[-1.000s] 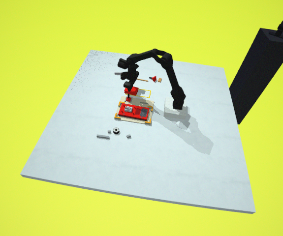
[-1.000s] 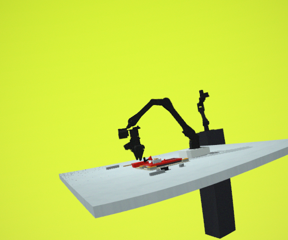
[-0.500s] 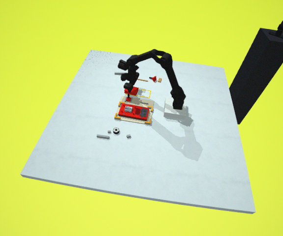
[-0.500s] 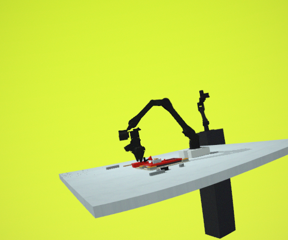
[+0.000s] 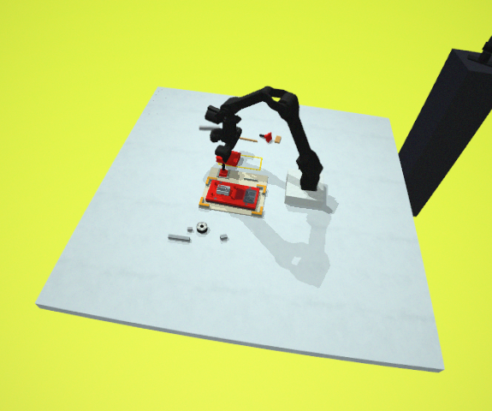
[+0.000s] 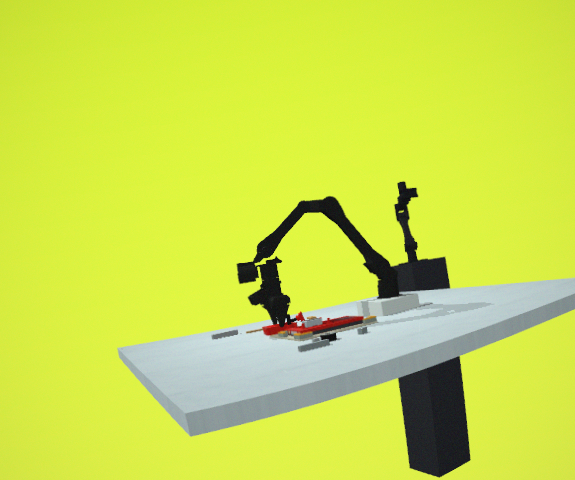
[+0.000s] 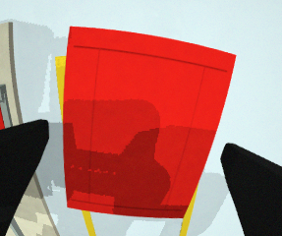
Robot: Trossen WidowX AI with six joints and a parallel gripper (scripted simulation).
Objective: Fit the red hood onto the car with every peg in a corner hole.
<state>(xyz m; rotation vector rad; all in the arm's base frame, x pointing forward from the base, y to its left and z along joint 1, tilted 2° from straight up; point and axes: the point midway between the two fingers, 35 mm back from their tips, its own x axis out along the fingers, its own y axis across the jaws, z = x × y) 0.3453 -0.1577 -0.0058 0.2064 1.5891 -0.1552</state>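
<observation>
My gripper tip is right at the red hood. The rest, counted from my gripper tip: thin rod (15 cm to the right, 4 cm behind, 2 cm below); black wheel (39 cm to the left, 6 cm ahead, 1 cm below); grey engine block (22 cm to the left).
</observation>
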